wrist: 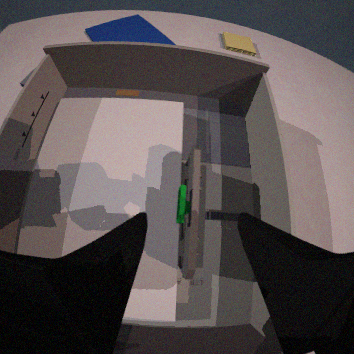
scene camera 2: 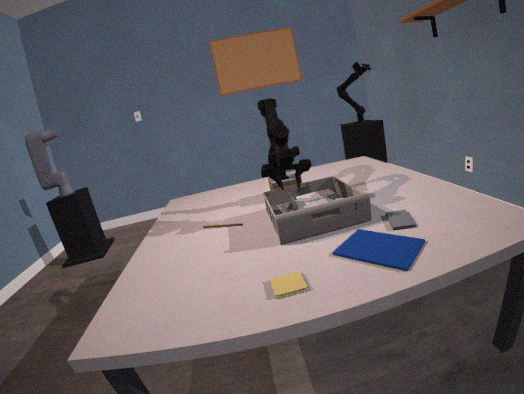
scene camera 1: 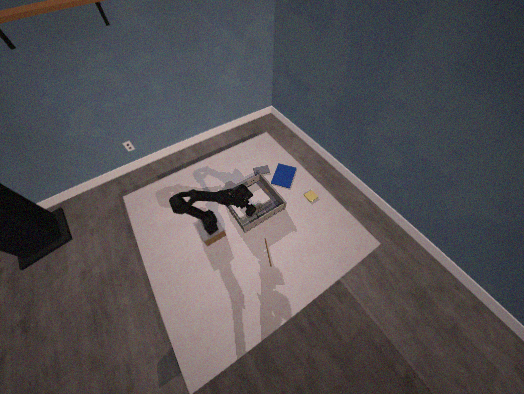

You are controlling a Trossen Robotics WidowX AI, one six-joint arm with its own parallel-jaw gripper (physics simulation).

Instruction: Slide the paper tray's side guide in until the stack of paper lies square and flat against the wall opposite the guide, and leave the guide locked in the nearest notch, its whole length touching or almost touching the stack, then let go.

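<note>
The grey paper tray stands on the table. The white paper stack lies flat in it; its left edge runs along the left wall in the wrist view, partly in shadow. The upright grey side guide, with a green tab, stands along the stack's right edge, roughly parallel and touching or nearly touching it. Whether it sits in a notch cannot be seen. My gripper is open, one finger on each side of the guide, apart from it.
A blue book, a yellow note pad and a small grey item lie outside the tray. A thin brown stick lies beside it. The tray's walls surround the fingers.
</note>
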